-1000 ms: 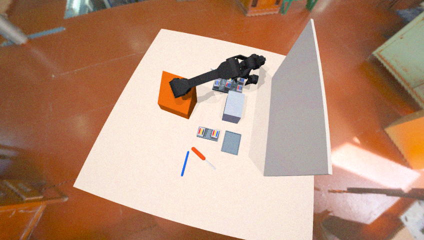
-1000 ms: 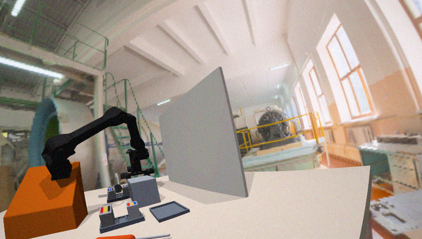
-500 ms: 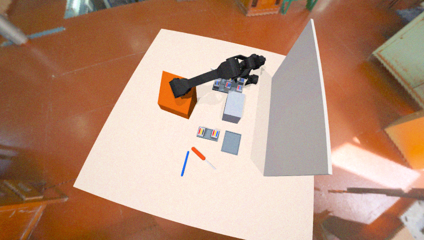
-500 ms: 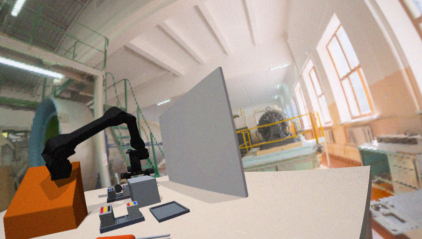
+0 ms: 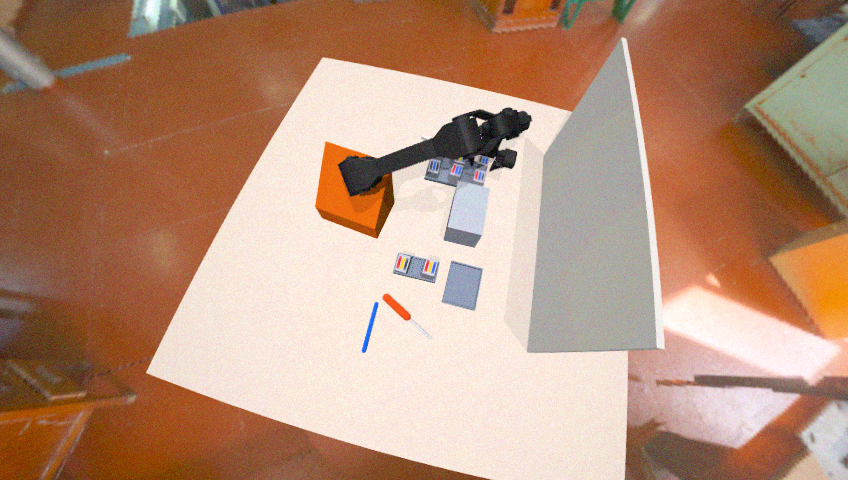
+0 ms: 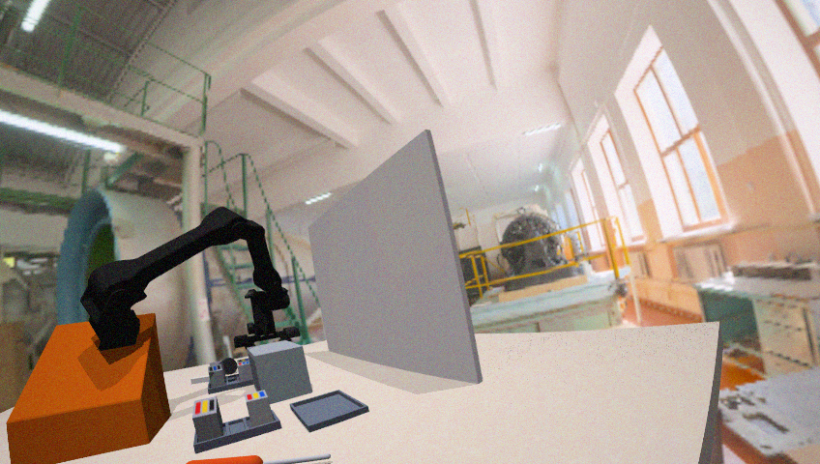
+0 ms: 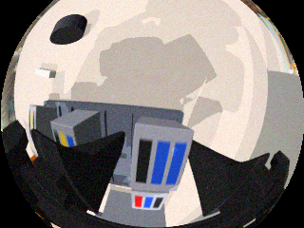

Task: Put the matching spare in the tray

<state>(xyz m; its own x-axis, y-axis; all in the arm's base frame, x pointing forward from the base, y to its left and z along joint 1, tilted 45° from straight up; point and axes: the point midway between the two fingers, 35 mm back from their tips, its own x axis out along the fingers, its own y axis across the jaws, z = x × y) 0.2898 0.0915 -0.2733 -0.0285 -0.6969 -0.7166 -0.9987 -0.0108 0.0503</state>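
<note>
My gripper tip is now 41 cm to the left of the flat grey tray, 5 cm short of it and 1 cm above it. Also, from my gripper tip: tall grey panel: 25 cm ahead, 21 cm above, 19 cm to the right; then grey mounted unit: 20 cm to the right, 3 cm above; then spare: 8 cm behind, 2 cm above, 1 cm to the right.
</note>
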